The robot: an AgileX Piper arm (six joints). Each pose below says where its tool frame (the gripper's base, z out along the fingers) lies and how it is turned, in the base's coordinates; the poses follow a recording.
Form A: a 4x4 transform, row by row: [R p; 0 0 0 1], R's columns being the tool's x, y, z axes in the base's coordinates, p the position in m. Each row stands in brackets.
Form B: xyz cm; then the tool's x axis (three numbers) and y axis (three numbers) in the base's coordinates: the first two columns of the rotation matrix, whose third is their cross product. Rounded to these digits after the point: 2 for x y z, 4 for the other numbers.
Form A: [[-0.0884 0.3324 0.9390 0.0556], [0.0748 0.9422 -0.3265 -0.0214], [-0.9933 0.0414 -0.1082 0.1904], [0 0 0 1]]
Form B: 5.56 -2.14 19.04 -0.0884 0.0748 -0.9933 0.3324 0.9422 0.0414
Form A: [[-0.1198 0.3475 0.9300 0.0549], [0.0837 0.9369 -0.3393 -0.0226], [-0.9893 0.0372 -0.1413 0.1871], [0 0 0 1]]
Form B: 5.49 -2.26 18.71 -0.1198 0.0837 -0.9893 0.3475 0.9369 0.0372
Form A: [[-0.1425 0.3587 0.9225 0.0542], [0.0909 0.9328 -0.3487 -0.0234], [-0.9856 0.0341 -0.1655 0.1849], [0 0 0 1]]
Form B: 5.42 -2.34 18.49 -0.1425 0.0909 -0.9856 0.3587 0.9328 0.0341
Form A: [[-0.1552 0.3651 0.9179 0.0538], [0.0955 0.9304 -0.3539 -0.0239], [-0.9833 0.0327 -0.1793 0.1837], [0 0 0 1]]
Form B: 5.38 -2.39 18.37 -0.1552 0.0955 -0.9833 0.3651 0.9304 0.0327
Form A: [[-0.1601 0.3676 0.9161 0.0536], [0.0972 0.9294 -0.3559 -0.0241], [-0.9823 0.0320 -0.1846 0.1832], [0 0 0 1]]
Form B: 5.36 -2.41 18.32 -0.1601 0.0972 -0.9823 0.3676 0.9294 0.0320
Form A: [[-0.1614 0.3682 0.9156 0.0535], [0.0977 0.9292 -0.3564 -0.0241], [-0.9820 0.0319 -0.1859 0.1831], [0 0 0 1]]
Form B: 5.35 -2.41 18.31 -0.1614 0.0977 -0.9820 0.3682 0.9292 0.0319
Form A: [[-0.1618 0.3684 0.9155 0.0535], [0.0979 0.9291 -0.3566 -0.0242], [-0.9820 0.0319 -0.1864 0.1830], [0 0 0 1]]
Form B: 5.35 -2.42 18.30 -0.1618 0.0979 -0.9820 0.3684 0.9291 0.0319
